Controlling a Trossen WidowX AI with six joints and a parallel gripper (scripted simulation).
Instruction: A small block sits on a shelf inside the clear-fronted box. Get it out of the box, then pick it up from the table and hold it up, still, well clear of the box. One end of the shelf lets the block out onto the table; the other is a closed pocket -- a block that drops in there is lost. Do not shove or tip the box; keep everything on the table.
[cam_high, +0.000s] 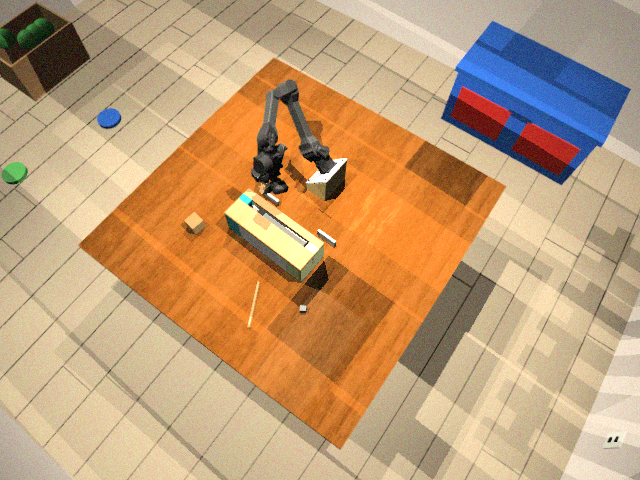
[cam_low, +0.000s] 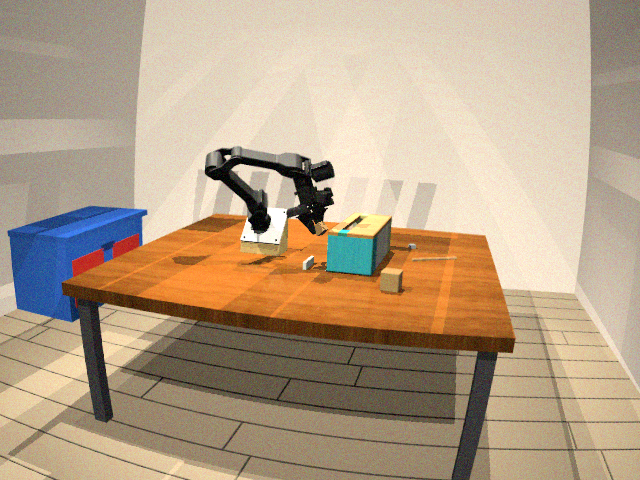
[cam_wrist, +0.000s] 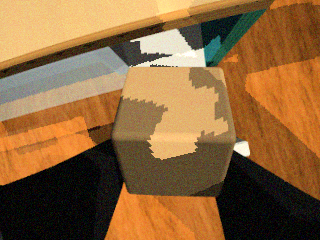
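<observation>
Right now the small block is 20 mm above my gripper tip and 10 mm ahead of it. Also, from my gripper tip: long tan-topped box 140 mm to the left, 80 mm ahead, 50 mm below; then thin stick 370 mm ahead, 250 mm to the left, 110 mm below; then tiny grey cube 400 mm to the left, 270 mm ahead, 100 mm below.
</observation>
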